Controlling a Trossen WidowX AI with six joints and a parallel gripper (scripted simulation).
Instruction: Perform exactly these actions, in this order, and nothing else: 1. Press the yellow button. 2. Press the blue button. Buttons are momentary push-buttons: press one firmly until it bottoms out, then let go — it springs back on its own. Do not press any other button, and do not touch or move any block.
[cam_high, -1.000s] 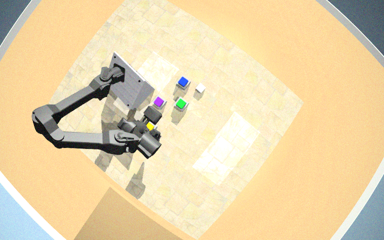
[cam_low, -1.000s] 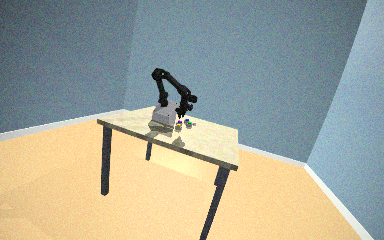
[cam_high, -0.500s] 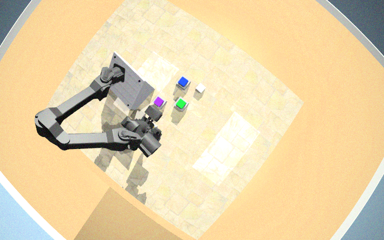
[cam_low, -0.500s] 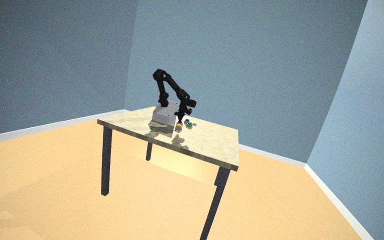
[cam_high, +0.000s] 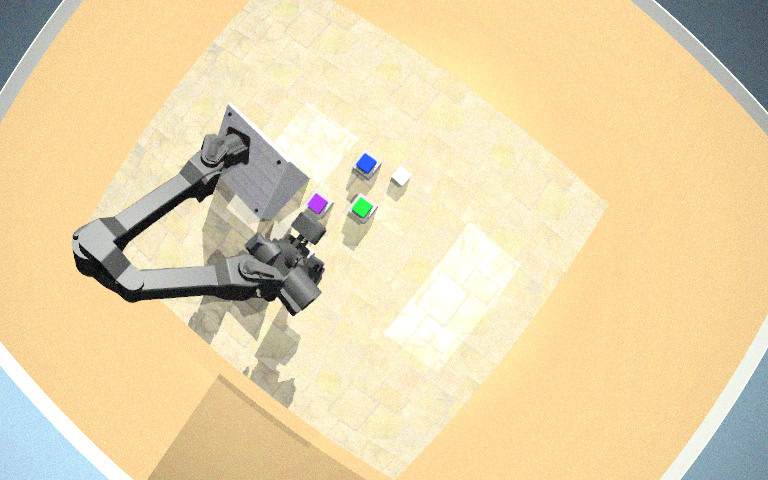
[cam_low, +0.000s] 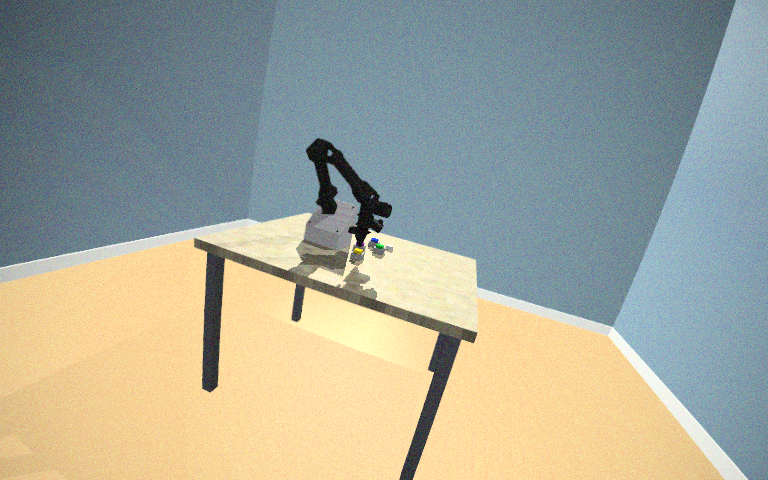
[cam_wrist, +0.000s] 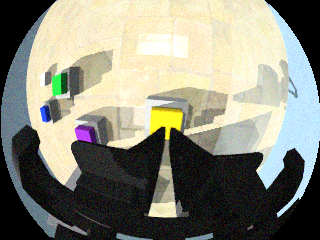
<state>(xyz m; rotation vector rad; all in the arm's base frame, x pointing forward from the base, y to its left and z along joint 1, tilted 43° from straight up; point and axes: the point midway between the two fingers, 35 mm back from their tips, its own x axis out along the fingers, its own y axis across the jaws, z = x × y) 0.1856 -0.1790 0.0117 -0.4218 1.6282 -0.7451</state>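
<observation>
Right now my gripper tip is 2 cm above the yellow button. Also, from my gripper tip: green button 7 cm ahead, 16 cm to the left, 2 cm below; purple button 2 cm behind, 12 cm to the left, 2 cm below; blue button 3 cm ahead, 25 cm to the left, 2 cm below.
</observation>
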